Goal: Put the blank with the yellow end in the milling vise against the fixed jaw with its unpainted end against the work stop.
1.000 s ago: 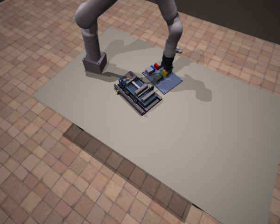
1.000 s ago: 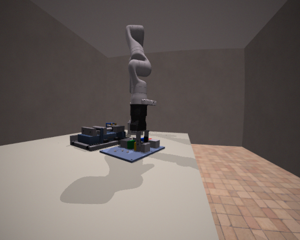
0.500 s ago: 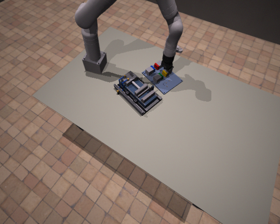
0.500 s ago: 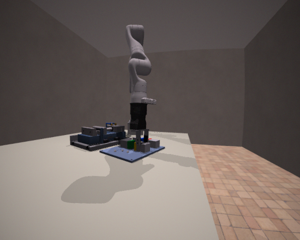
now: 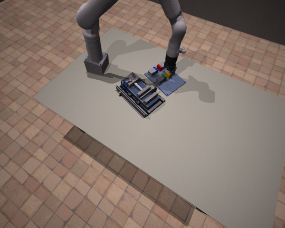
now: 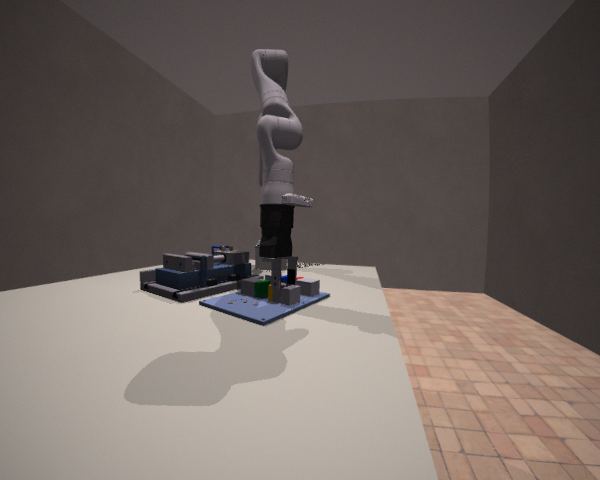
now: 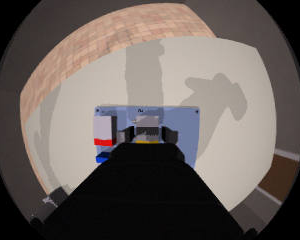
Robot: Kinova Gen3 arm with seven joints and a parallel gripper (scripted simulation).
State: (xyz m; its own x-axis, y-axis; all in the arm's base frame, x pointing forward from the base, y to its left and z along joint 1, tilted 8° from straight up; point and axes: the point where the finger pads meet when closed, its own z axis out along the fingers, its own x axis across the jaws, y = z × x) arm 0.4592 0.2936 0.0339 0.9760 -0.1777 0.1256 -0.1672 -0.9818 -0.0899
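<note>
The yellow-ended blank is 30 mm below my hand. The rest, counted from my hand: green-ended blank 90 mm to the right, 30 mm below, 20 mm behind; red-ended blank 90 mm behind, 30 mm below, 10 mm to the left; blue plate 60 mm below, 40 mm to the right, 10 mm behind.
</note>
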